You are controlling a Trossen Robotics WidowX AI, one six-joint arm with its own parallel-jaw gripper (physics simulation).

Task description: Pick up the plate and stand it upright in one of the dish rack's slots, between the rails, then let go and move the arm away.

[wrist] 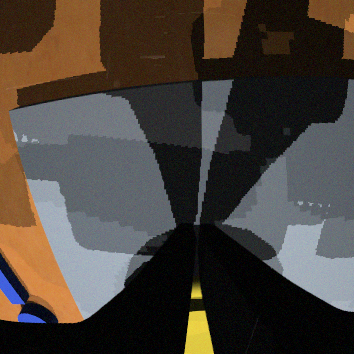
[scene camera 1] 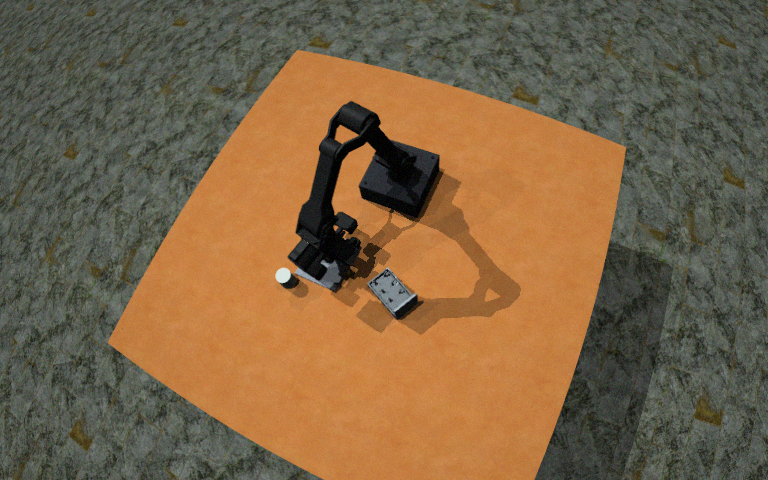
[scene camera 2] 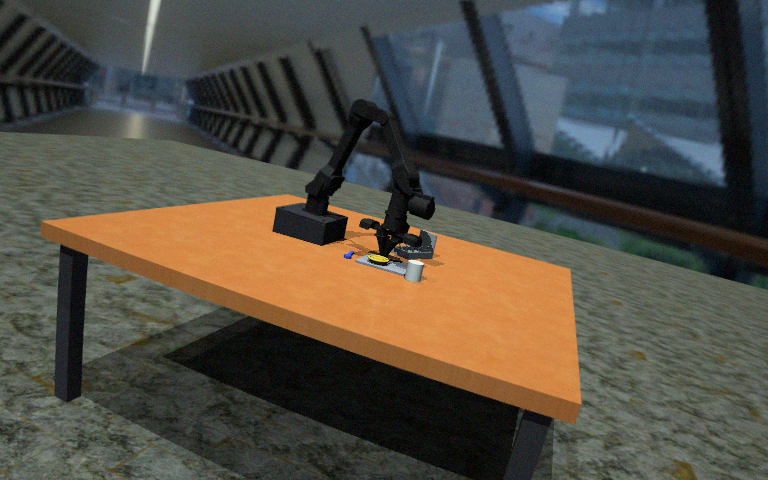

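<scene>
The yellow round plate [scene camera 2: 378, 259] [wrist: 199, 332] lies flat over a grey board; in the wrist view part of it shows through the narrow gap between my fingers, and in scene camera 1 the arm hides it. My gripper [scene camera 2: 384, 254] [wrist: 194, 235] points down with its fingers nearly together, low at the plate's rack-side edge. It looks shut, with no part of the plate visibly pinched; the exact contact is hidden. The grey dish rack [scene camera 1: 405, 308] [scene camera 2: 419, 255] stands on the table apart from the board, with its slots facing up.
The grey board [scene camera 1: 308, 277] [scene camera 2: 391, 268] [wrist: 90, 205] lies under the plate. A white cylinder [scene camera 1: 283, 275] [scene camera 2: 414, 271] stands beside the board's outer corner. A small blue object [scene camera 2: 349, 254] [wrist: 37, 314] lies on the base side. The arm's black base [scene camera 1: 399, 181] [scene camera 2: 308, 224] stands behind.
</scene>
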